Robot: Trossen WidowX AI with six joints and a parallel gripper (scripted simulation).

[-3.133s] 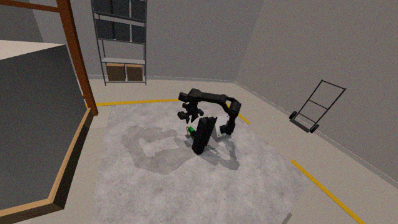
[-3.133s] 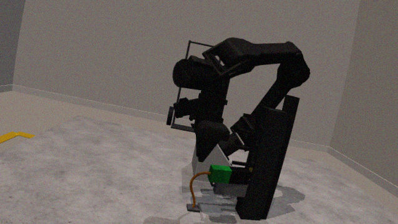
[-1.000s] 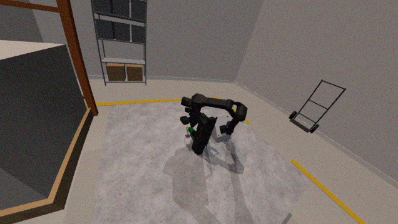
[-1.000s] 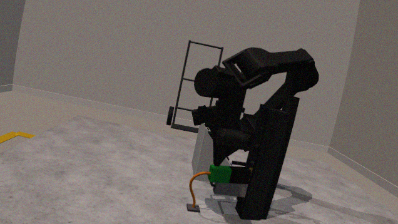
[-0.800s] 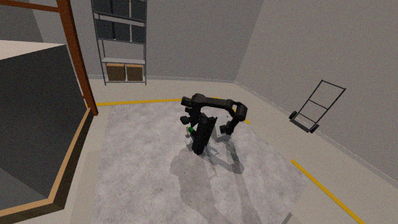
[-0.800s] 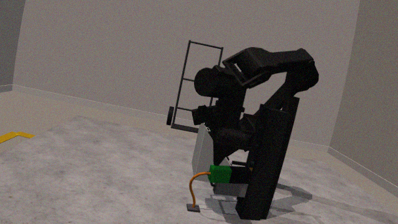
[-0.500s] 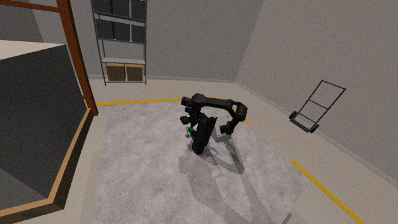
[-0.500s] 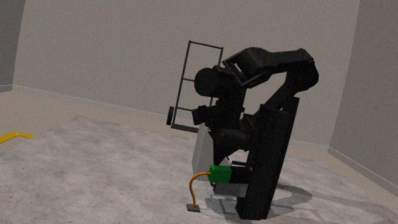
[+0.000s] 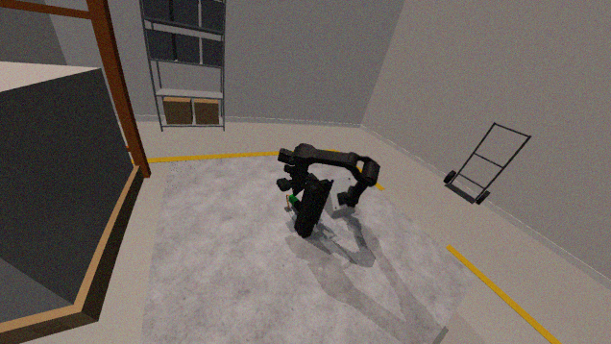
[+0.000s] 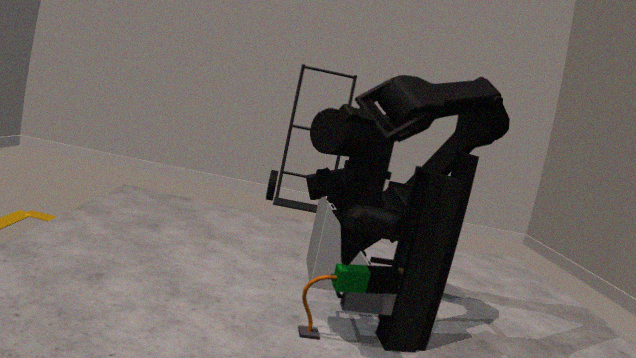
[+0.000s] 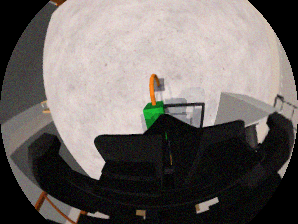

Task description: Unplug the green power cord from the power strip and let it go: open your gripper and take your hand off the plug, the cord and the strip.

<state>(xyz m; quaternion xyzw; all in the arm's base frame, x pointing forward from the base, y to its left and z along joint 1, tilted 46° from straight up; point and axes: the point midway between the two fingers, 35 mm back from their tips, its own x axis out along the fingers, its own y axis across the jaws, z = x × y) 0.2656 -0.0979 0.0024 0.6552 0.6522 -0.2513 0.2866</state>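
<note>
The green plug lies 3 cm to the left of my gripper tip and 1 cm below it.
</note>
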